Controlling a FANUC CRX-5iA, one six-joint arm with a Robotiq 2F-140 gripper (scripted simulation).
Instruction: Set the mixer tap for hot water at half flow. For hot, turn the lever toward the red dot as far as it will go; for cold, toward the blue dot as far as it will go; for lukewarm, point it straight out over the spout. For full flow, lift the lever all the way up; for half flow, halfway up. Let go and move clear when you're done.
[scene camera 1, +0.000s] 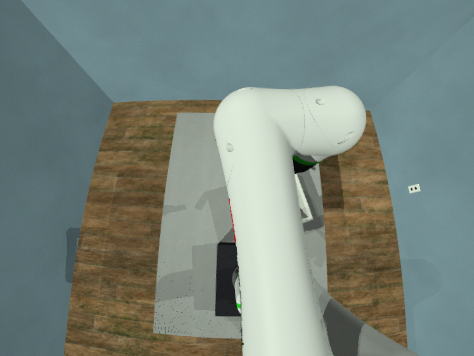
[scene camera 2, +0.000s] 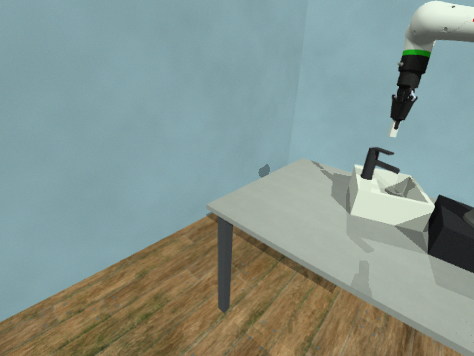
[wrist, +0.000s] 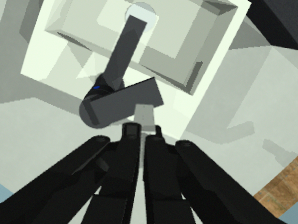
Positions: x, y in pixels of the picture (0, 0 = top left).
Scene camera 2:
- my gripper: 391, 136
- white basin: 370, 202
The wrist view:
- my gripper: 143, 118
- white basin: 183, 52
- lever: 120, 104
